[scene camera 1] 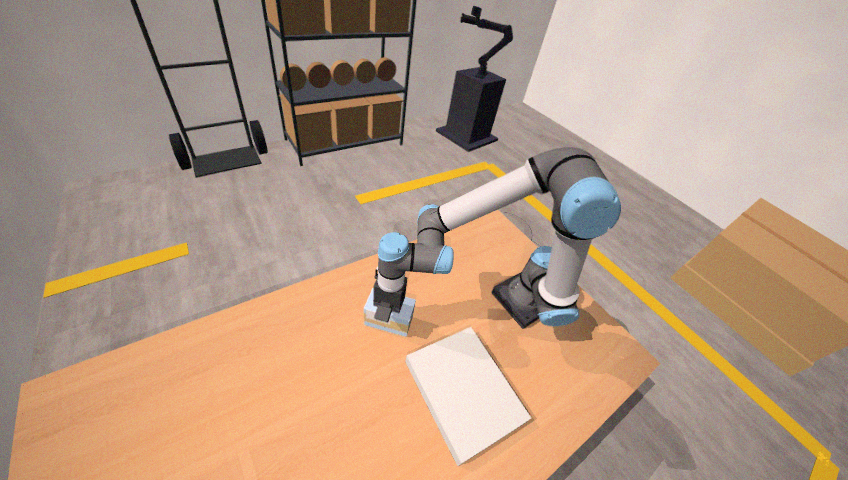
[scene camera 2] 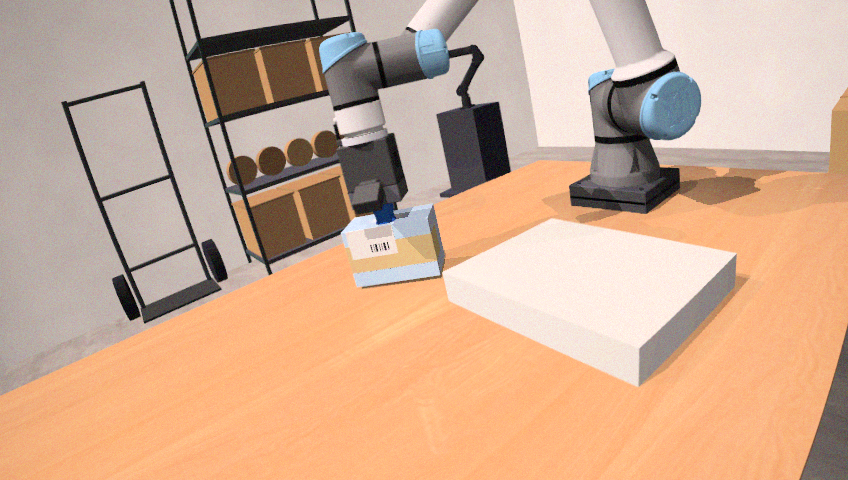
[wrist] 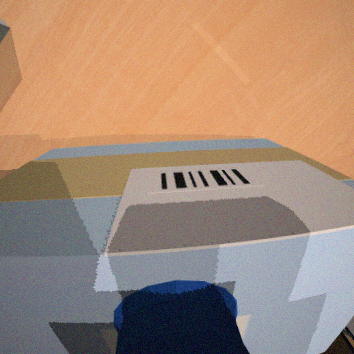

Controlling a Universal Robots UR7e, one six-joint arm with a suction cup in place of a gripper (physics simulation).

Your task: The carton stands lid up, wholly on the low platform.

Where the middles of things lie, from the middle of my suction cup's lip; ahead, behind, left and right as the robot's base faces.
My suction cup is now 6 cm above the carton (scene camera 2: 410, 247), 1 cm to the left of it and 1 cm past it. The rest, counted from my suction cup: low platform (scene camera 2: 620, 302): 32 cm to the left, 9 cm below, 4 cm behind.
